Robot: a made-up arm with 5 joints.
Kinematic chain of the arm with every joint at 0, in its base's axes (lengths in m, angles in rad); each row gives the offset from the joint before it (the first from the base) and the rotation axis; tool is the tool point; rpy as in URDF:
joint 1: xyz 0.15 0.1 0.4 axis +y
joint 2: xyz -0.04 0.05 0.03 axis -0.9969 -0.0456 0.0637
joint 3: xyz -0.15 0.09 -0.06 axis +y
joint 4: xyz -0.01 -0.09 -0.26 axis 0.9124 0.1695 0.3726
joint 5: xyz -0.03 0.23 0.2 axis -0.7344 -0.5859 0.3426
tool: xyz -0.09 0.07 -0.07 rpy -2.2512 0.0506 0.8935
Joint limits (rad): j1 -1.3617..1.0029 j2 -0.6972..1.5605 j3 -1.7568..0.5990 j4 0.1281..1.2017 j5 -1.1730..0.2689
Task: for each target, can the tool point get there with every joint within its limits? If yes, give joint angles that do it. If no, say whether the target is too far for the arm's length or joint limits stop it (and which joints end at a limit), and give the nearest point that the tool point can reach.
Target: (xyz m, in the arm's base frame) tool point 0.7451 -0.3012 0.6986
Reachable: no: joint limits stop it (at a limit: joint 1, joint 2, joint 3, joint 4) | nearest point 0.3719 -0.0198 0.3118 | short by 0.607 m
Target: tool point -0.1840 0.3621 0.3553
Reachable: yes | joints 0.0851 0.4653 0.2680 0.3323 -0.5723
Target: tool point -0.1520 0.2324 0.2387
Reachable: yes | joints -0.6206 0.3976 0.0396 0.7981 -0.5159
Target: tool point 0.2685 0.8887 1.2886
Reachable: no: too far | nearest point 0.1322 0.4251 0.7738 | short by 0.706 m
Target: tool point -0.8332 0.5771 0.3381
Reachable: no: too far | nearest point -0.2369 0.4085 0.3756 | short by 0.621 m
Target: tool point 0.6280 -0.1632 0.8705
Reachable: no: joint limits stop it (at a limit: joint 1, joint 4, joint 5) | nearest point 0.2065 0.0746 0.6417 | short by 0.535 m
